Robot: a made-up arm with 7 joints. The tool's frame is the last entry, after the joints. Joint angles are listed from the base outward.
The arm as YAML. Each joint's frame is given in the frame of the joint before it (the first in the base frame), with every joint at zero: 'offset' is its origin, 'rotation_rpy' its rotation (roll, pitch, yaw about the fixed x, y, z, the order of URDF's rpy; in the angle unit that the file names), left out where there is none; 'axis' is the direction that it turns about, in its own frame. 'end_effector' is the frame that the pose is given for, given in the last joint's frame.
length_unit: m
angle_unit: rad
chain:
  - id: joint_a
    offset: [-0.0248, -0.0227, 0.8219]
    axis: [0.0, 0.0, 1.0]
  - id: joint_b
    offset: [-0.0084, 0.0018, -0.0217]
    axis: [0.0, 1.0, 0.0]
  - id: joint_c
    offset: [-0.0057, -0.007, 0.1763]
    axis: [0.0, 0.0, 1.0]
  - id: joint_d
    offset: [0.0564, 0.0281, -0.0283]
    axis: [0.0, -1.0, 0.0]
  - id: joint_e
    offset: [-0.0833, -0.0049, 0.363]
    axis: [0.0, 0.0, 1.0]
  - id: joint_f
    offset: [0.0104, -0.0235, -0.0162]
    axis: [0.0, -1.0, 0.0]
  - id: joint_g
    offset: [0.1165, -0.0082, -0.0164]
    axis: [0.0, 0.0, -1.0]
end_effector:
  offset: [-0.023, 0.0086, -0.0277]
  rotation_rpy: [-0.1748, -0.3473, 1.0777]
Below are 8 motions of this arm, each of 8 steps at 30 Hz.
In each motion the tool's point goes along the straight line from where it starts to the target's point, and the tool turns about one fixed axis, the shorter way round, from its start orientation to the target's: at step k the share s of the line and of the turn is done. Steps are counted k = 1, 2, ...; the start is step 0. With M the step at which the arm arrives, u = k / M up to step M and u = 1 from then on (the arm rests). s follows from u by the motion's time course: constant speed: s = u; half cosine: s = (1 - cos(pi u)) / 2; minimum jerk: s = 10 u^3 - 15 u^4 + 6 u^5.
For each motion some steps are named. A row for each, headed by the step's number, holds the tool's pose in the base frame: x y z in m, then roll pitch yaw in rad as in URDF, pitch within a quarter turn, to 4 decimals.
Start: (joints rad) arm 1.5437 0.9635 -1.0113 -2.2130 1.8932 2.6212 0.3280
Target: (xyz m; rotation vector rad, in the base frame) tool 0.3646 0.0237 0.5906 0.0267 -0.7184 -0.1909
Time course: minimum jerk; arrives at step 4
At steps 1, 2, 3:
1: 0.3614 0.0191 0.5902 0.0772 -0.7515 -0.2425
2: 0.3628 0.0211 0.5904 0.0957 -0.7330 -0.2432
3: 0.3642 0.0232 0.5906 0.1139 -0.7144 -0.2435

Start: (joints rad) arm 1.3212 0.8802 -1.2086 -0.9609 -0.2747 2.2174 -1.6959
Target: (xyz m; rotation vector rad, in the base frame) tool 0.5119 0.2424 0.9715 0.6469 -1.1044 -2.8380
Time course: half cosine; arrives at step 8
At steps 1, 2, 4, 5, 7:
1: 0.4352 0.3213 1.0440 0.7660 0.5656 -2.6341
2: 0.4438 0.3124 1.0358 0.7639 0.5443 -2.6718
4: 0.4720 0.2834 1.0092 0.7635 0.4749 -2.7914
5: 0.4873 0.2677 0.9948 0.7671 0.4374 -2.8543
7: 0.5089 0.2455 0.9744 0.7765 0.3849 -2.9419

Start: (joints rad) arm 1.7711 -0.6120 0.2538 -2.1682 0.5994 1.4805 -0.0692
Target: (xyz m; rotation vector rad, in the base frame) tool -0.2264 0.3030 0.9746 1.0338 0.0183 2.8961
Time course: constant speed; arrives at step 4
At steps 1, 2, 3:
1: -0.2315 0.3057 0.9644 0.1358 -0.7018 2.9932
2: -0.2298 0.3048 0.9678 0.1046 -0.6965 3.0144
3: -0.2281 0.3039 0.9712 0.0738 -0.6906 3.0352

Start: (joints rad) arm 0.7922 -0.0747 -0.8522 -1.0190 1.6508 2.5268 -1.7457
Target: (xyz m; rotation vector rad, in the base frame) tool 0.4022 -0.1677 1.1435 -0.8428 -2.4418 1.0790
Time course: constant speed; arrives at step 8
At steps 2, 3, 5, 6, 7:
2: 0.3783 -0.1256 1.2011 -2.2913 0.0905 2.5117
3: 0.3822 -0.1326 1.1915 -2.2910 0.0642 2.5008
5: 0.3902 -0.1466 1.1723 -2.2895 0.0115 2.4790
6: 0.3942 -0.1537 1.1627 -2.2883 -0.0148 2.4681
7: 0.3982 -0.1607 1.1531 -2.2868 -0.0411 2.4571

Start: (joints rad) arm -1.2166 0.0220 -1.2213 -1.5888 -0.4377 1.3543 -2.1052
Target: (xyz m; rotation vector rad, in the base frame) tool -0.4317 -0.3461 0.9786 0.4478 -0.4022 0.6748
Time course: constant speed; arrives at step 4
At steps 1, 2, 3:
1: -0.4554 -0.3113 0.9740 0.3428 -0.5369 0.5031
2: -0.4475 -0.3229 0.9756 0.3301 -0.5293 0.5406
3: -0.4396 -0.3345 0.9771 0.3179 -0.5213 0.5777

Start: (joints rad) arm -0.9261 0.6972 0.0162 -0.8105 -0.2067 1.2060 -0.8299
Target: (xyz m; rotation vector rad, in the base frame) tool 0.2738 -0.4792 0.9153 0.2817 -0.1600 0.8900
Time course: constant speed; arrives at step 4
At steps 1, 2, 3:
1: 0.2736 -0.4790 0.9156 0.1812 -0.2430 0.8538
2: 0.2737 -0.4791 0.9155 0.1816 -0.2474 0.8606
3: 0.2737 -0.4791 0.9154 0.1820 -0.2518 0.8673

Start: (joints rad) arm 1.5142 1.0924 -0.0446 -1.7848 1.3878 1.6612 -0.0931
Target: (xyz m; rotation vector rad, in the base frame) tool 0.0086 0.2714 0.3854 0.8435 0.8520 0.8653
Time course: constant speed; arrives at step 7
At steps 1, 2, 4, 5, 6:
1: -0.0359 0.2877 0.4035 1.1783 0.1024 1.2632
2: -0.0285 0.2850 0.4005 1.1731 0.1313 1.2461
4: -0.0137 0.2796 0.3945 1.1611 0.1888 1.2111
5: -0.0062 0.2768 0.3914 1.1542 0.2173 1.1932
6: 0.0012 0.2741 0.3884 1.1468 0.2458 1.1750

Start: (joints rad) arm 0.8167 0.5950 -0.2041 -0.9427 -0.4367 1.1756 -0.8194
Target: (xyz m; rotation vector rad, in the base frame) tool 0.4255 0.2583 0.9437 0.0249 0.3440 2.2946
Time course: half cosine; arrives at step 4
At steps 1, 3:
1: 0.4266 0.2621 0.9410 0.2807 0.1037 2.3604
3: 0.4257 0.2590 0.9432 0.2621 0.0931 2.3302

